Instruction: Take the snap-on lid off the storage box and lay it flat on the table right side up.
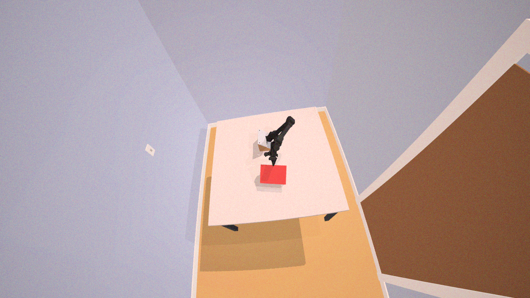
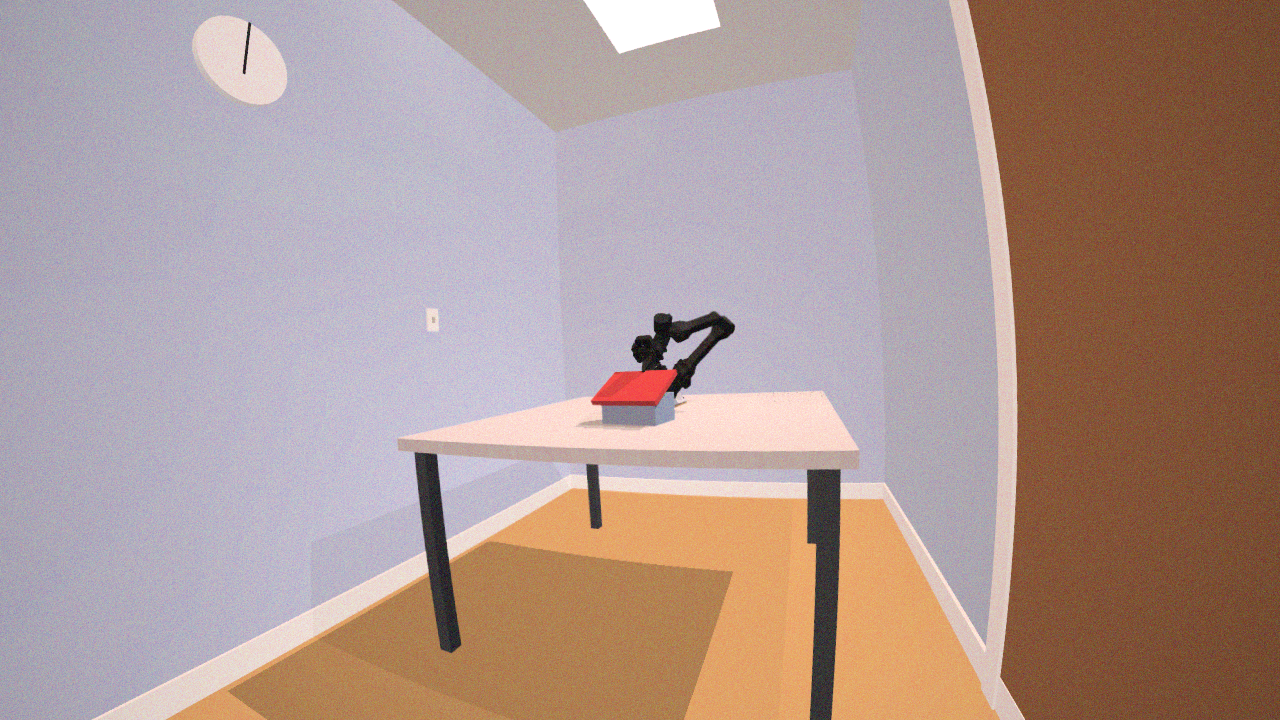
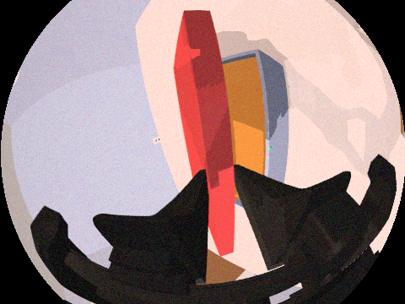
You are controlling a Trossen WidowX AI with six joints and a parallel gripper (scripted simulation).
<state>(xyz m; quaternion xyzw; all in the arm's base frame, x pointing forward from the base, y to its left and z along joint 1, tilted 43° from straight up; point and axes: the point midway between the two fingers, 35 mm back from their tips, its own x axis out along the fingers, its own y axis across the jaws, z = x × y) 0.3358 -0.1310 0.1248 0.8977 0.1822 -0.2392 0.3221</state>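
My gripper tip is now 7 cm short of the red lid, 2 cm to the left of it and 4 cm above it. The rest, counted from my gripper tip: storage box (5 cm ahead, 2 cm to the right, 11 cm below).
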